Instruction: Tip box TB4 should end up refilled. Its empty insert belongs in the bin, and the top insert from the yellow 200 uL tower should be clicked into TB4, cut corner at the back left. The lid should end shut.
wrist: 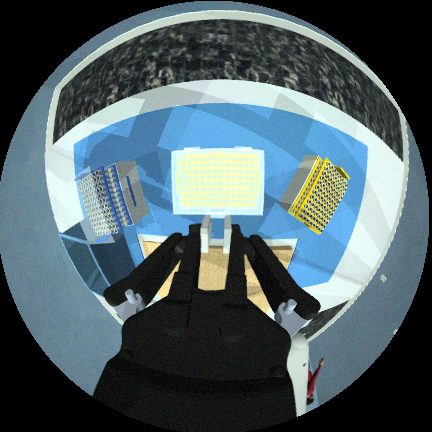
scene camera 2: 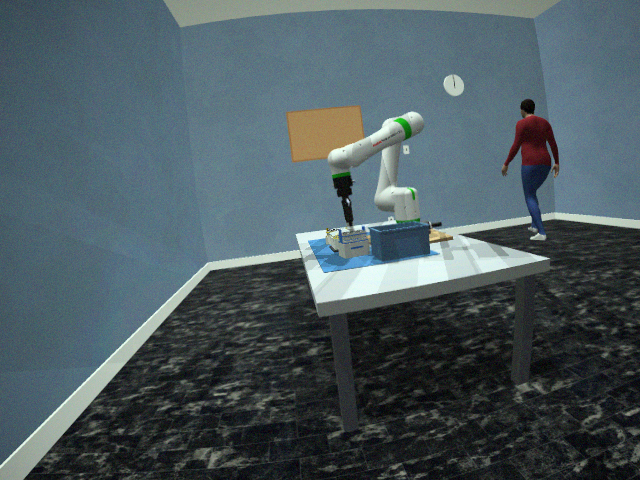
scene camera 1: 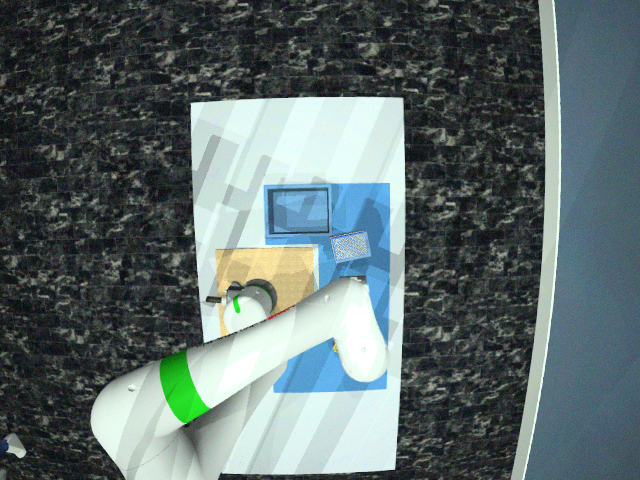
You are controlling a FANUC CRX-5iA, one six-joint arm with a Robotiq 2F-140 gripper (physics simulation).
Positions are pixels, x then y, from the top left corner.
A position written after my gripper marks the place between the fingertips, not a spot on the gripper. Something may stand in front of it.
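There is a clear lid (wrist: pixel 216 181) here, and my gripper (wrist: pixel 217 218) grips the clear lid.
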